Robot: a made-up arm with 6 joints. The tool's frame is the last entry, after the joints. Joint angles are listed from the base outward. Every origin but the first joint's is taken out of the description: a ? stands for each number. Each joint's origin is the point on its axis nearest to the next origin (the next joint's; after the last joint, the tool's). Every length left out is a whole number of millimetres.
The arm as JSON. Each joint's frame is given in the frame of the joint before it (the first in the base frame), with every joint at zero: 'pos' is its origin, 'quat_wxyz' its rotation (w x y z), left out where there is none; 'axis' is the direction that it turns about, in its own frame. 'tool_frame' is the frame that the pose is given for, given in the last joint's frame.
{
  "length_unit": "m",
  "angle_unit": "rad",
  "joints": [
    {
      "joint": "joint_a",
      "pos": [
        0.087,
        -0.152,
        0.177
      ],
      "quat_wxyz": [
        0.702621,
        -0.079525,
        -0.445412,
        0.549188
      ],
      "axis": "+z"
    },
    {
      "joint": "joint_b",
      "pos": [
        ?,
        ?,
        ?
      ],
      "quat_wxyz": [
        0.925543,
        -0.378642,
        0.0,
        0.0
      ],
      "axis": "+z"
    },
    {
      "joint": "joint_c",
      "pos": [
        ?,
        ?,
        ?
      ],
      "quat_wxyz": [
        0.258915,
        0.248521,
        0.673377,
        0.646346
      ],
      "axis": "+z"
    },
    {
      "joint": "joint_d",
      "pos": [
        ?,
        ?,
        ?
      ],
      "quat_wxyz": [
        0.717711,
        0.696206,
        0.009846,
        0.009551
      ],
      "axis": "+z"
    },
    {
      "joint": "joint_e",
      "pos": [
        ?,
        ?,
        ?
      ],
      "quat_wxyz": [
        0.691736,
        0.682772,
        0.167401,
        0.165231
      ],
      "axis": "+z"
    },
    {
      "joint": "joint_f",
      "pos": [
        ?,
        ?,
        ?
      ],
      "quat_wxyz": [
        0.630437,
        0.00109,
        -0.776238,
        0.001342
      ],
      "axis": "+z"
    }
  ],
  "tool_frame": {
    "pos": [
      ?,
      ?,
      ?
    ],
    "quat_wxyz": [
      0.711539,
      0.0,
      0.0,
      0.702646
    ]
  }
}
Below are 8 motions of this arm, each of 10 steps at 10 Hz.
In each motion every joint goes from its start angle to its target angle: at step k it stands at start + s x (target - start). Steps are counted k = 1, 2, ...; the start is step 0. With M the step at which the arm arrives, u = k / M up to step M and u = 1 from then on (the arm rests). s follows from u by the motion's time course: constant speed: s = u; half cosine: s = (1 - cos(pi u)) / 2; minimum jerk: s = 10 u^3 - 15 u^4 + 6 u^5.
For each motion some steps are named. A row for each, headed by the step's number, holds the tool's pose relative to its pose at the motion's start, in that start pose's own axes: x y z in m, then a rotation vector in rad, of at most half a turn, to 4 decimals.
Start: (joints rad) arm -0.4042 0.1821 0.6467 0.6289 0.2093 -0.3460
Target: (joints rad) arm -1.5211 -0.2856 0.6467 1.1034 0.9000 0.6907
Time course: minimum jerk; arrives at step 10
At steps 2, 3, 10:
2: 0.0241 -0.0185 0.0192 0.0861 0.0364 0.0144
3: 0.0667 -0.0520 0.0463 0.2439 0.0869 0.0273
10: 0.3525 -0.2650 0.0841 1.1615 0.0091 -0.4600

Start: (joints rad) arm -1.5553 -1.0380 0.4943 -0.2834 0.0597 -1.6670
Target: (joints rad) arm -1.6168 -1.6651 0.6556 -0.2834 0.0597 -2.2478
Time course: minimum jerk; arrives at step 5
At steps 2, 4, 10:
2: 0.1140 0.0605 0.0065 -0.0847 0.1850 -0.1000
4: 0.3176 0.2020 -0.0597 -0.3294 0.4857 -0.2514
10: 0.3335 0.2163 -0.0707 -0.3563 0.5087 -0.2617

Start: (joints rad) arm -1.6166 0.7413 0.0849 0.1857 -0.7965 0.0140
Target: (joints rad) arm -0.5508 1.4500 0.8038 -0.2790 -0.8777 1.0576
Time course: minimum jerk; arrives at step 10
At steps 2, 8, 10:
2: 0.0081 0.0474 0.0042 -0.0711 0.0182 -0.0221
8: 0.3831 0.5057 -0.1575 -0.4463 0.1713 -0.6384
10: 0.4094 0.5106 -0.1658 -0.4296 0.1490 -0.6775

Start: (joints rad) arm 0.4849 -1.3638 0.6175 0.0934 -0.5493 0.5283
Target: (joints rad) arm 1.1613 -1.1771 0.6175 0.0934 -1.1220 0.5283
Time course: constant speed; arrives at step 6
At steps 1, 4, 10:
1: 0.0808 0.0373 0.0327 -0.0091 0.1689 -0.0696
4: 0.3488 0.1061 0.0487 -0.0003 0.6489 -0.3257
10: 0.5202 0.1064 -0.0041 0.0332 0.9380 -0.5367

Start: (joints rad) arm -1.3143 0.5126 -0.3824 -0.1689 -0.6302 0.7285
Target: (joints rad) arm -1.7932 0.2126 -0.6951 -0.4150 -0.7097 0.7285
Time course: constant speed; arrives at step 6
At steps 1, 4, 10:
1: -0.0254 -0.0240 -0.0186 0.0558 -0.0452 -0.0123
4: -0.0866 -0.0684 -0.0903 0.2362 -0.1751 -0.0913
10: -0.1130 -0.0725 -0.1412 0.3700 -0.2495 -0.1766

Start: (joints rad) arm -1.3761 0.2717 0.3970 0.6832 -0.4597 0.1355
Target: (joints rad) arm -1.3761 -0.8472 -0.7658 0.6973 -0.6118 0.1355
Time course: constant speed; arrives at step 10
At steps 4, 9, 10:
4: -0.1041 -0.2829 -0.0840 0.1477 -0.2027 0.5756
9: -0.0299 -0.5386 -0.3481 0.3749 -0.6878 1.1126
10: 0.0045 -0.5568 -0.4120 0.4241 -0.8125 1.1834

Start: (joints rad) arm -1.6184 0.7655 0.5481 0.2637 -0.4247 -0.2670
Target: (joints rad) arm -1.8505 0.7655 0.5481 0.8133 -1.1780 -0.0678
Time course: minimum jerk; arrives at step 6
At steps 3, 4, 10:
3: 0.1899 -0.0750 0.0634 0.2040 0.4699 0.3596
4: 0.3098 -0.0955 0.0553 0.3301 0.7103 0.6059
10: 0.3924 -0.0938 0.0334 0.4233 0.8666 0.7998

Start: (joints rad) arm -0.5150 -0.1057 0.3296 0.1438 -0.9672 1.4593
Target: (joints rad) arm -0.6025 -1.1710 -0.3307 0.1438 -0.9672 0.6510
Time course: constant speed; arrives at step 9
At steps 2, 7, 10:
2: -0.1091 0.0247 -0.0550 -0.1270 -0.0627 0.0650
7: -0.3500 -0.0524 -0.2805 -0.3800 -0.4541 0.1689
10: -0.3949 -0.1292 -0.3965 -0.4125 -0.6874 0.1892

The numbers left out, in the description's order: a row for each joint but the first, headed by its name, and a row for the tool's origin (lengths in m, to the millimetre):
joint_b: 0.004 -0.069 0.0
joint_c: -0.019 -0.021 0.0
joint_d: -0.378 0.151 0.0
joint_e: 0.13 0.024 0.0
joint_f: -0.249 -0.127 0.0
tool: 0.037 -0.116 0.0

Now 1 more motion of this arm.
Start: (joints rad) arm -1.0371 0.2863 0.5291 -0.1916 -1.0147 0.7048
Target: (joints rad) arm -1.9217 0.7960 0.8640 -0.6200 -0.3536 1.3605
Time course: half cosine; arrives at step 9
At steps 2, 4, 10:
2: -0.0039 -0.0252 0.0292 0.0380 0.0033 0.0400
4: 0.0051 -0.1020 0.1070 0.1142 0.0454 0.1599
10: 0.1167 -0.3009 0.2407 0.2103 0.2393 0.5367

